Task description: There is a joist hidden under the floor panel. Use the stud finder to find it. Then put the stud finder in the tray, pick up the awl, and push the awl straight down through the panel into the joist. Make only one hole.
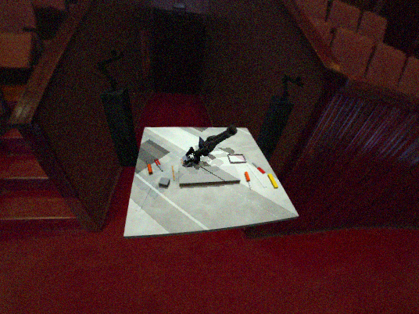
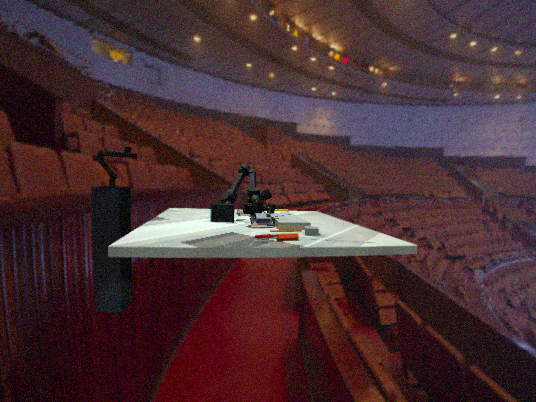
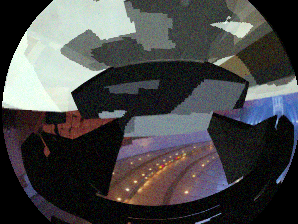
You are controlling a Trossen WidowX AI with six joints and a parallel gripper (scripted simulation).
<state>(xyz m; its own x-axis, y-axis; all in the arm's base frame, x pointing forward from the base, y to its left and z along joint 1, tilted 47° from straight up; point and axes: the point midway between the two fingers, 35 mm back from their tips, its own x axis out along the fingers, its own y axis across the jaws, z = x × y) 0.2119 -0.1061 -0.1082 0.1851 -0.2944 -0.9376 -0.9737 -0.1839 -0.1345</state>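
The stud finder lies 10 mm below my gripper tip and 10 mm ahead of it. Also, from my gripper tip: tray: 510 mm to the left, 90 mm behind, 50 mm below; thin orange tool: 120 mm ahead, 100 mm to the right, 60 mm below; grey block: 240 mm ahead, 170 mm to the right, 50 mm below.
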